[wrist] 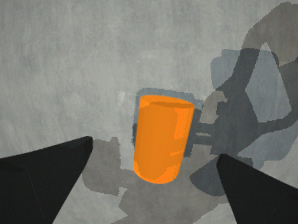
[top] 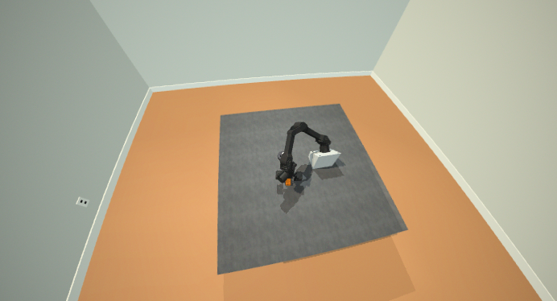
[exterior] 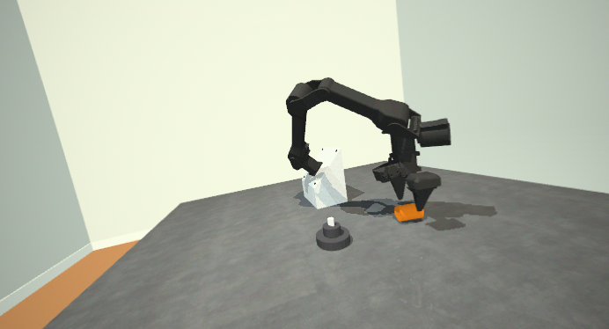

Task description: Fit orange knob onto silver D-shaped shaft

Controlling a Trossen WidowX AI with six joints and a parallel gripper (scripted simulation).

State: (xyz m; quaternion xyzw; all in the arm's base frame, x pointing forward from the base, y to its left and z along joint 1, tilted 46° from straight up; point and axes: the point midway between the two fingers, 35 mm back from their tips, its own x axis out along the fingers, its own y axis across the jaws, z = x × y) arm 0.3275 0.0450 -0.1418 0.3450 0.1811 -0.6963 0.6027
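Right now my gripper tip is 2 cm above the orange knob, 1 cm to the left of it and 1 cm past it. Also, from my gripper tip: round pedestal 23 cm to the right, 2 cm behind, 1 cm below.
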